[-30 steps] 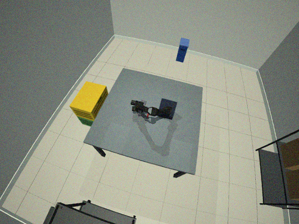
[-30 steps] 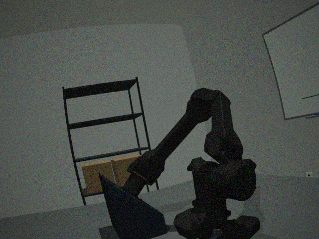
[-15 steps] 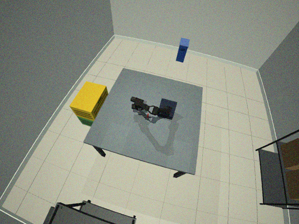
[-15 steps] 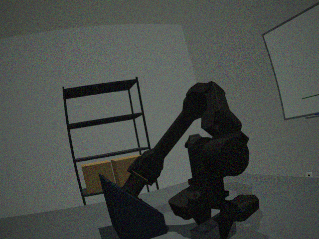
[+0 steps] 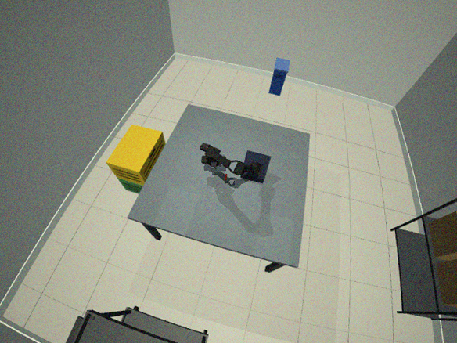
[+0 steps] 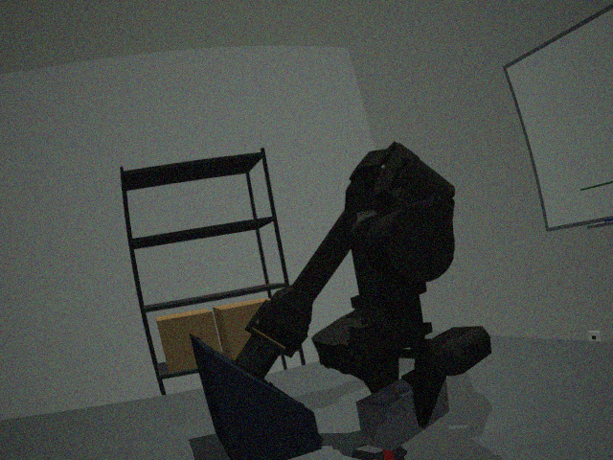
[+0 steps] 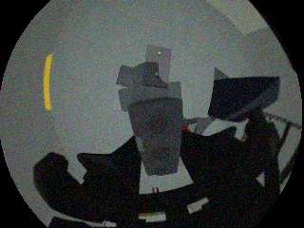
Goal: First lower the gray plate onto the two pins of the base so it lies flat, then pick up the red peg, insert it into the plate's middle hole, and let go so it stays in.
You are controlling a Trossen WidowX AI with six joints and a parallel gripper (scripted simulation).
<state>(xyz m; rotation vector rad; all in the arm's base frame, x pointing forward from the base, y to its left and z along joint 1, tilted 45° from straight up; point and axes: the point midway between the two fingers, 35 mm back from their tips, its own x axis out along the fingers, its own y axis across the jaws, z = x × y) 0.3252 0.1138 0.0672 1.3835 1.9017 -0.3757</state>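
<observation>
My gripper tip is now 140 mm to the left of the gray base, 100 mm above it and 20 mm short of it. Also, from my gripper tip: gray plate (30 mm above); then red peg (120 mm behind, 70 mm below, 20 mm to the left).
</observation>
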